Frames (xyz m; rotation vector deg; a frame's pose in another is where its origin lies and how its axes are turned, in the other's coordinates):
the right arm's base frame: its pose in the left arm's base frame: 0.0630 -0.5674 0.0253 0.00 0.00 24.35
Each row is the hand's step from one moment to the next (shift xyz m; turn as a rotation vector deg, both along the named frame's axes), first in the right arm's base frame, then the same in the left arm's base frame.
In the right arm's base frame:
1: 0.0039 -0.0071 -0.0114 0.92 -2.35 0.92
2: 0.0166 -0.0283 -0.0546 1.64 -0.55 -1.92
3: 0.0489 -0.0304 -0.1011 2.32 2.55 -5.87
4: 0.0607 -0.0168 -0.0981 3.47 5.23 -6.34
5: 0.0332 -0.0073 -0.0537 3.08 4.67 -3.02
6: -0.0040 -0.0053 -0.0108 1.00 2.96 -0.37
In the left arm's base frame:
1: 0.0065 -0.0049 -0.0114 1.81 -1.76 0.92
2: 0.0268 -0.0189 -0.0546 1.72 0.18 -1.92
3: 0.0571 -0.0075 -0.1011 1.06 3.28 -5.87
4: 0.0622 0.0097 -0.0981 1.00 6.20 -6.34
5: 0.0333 0.0070 -0.0537 0.88 5.52 -3.02
6: -0.0015 -0.0065 -0.0108 -0.31 3.11 -0.37

